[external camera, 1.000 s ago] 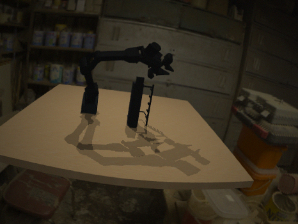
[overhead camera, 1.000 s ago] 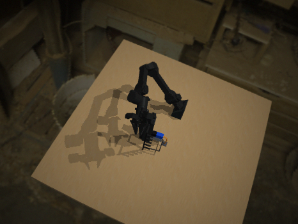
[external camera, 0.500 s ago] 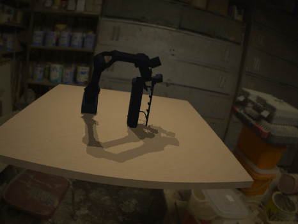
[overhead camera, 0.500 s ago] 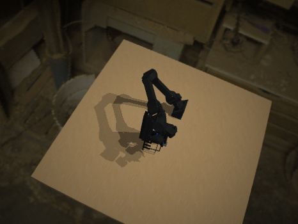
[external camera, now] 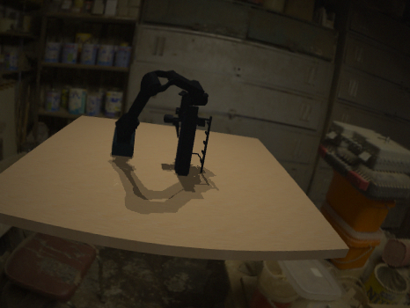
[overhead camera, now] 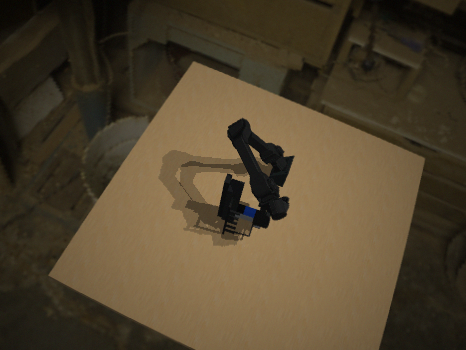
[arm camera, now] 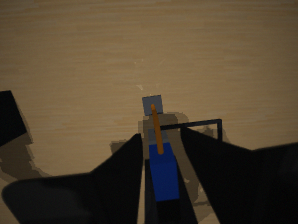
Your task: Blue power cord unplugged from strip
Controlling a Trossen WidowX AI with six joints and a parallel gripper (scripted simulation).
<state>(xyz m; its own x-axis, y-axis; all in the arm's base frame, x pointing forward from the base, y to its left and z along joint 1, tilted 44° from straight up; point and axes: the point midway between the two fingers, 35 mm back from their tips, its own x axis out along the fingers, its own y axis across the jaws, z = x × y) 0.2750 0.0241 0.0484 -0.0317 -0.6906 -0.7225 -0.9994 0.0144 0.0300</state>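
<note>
My gripper tip is 70 mm to the left of the blue plug and 10 mm above it.
</note>
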